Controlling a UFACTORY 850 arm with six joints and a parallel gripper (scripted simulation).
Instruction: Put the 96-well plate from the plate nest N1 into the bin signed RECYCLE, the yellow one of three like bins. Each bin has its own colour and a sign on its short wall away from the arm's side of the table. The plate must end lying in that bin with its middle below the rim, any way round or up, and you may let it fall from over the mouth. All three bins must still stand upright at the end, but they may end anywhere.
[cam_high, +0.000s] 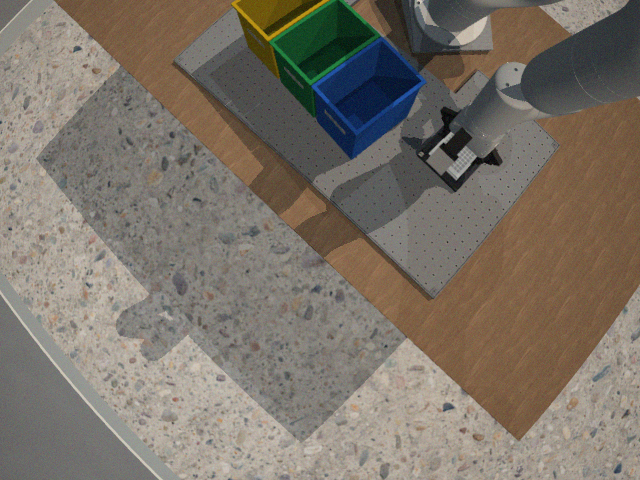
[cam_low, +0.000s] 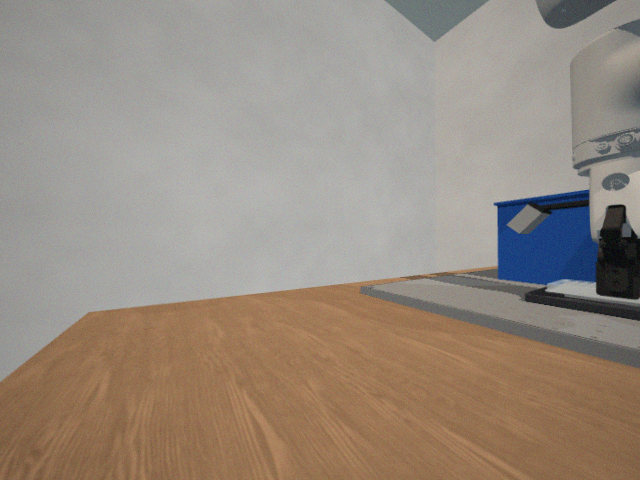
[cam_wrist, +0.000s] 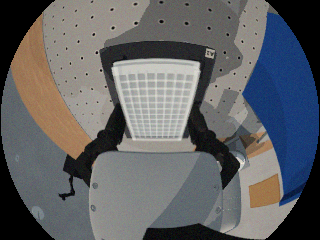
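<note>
My gripper is now 1 cm above the white 96-well plate. Also, from my hand: black plate nest 2 cm below; green bin 13 cm ahead, 33 cm to the right, 6 cm above; blue bin 13 cm ahead, 19 cm to the right, 6 cm above.
</note>
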